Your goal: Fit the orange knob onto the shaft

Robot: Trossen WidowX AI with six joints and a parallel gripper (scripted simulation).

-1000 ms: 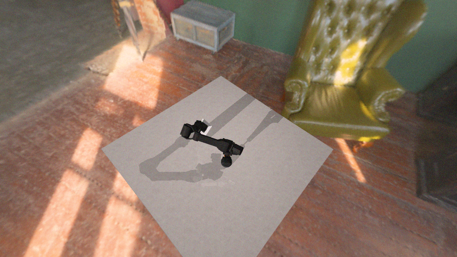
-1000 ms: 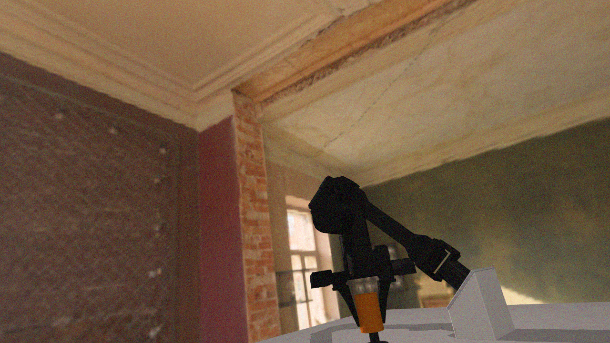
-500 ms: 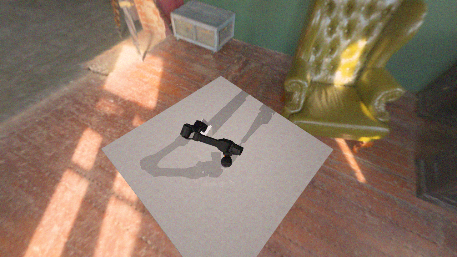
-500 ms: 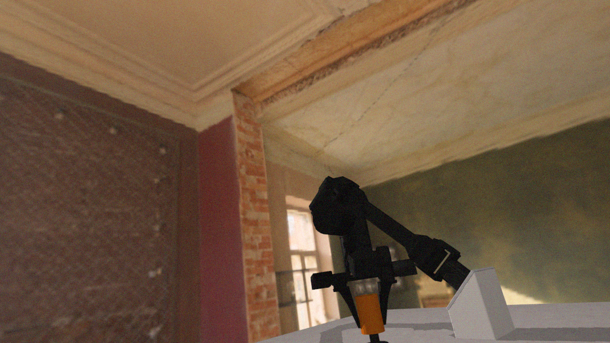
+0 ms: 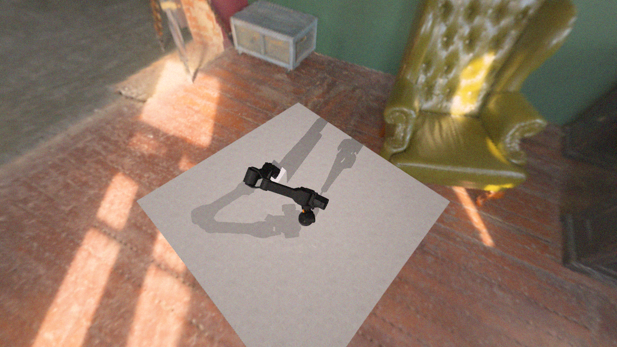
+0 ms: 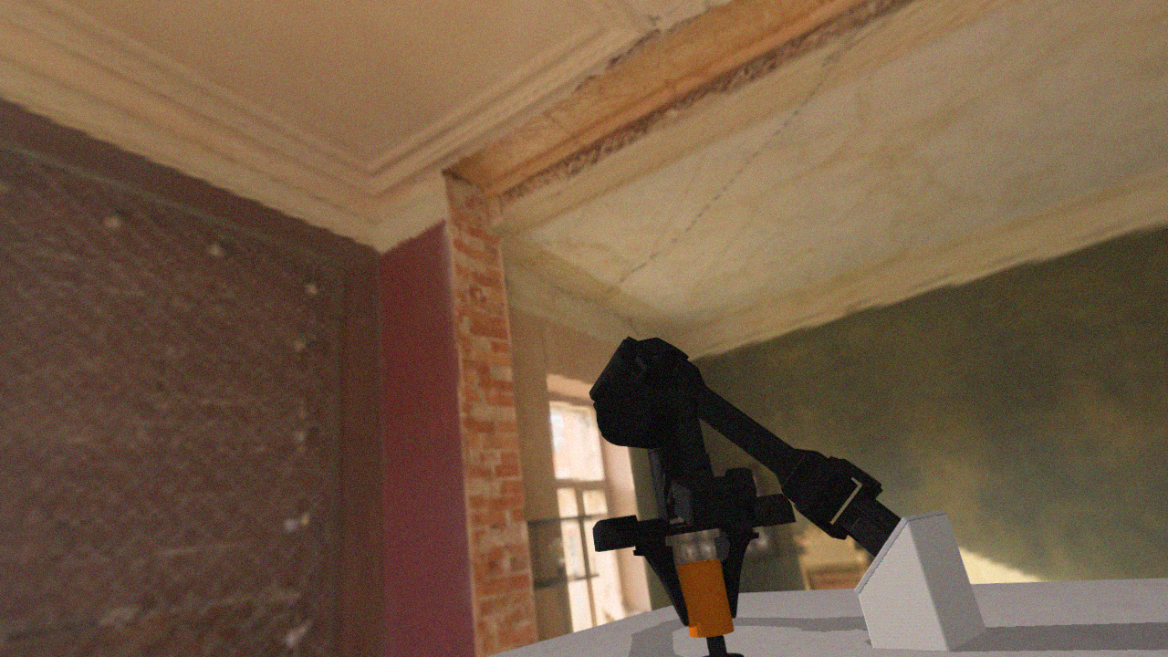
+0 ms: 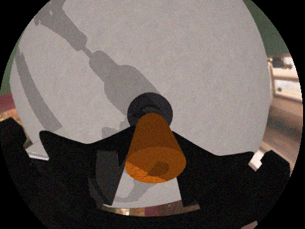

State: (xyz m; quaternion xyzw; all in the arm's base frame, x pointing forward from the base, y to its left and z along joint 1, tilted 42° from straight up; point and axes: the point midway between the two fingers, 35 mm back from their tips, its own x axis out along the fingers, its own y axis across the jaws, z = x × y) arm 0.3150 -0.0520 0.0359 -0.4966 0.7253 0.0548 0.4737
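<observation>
Now: the orange knob 2 cm above my gripper tip. Also, from my gripper tip: D-shaped shaft: 4 cm below.
</observation>
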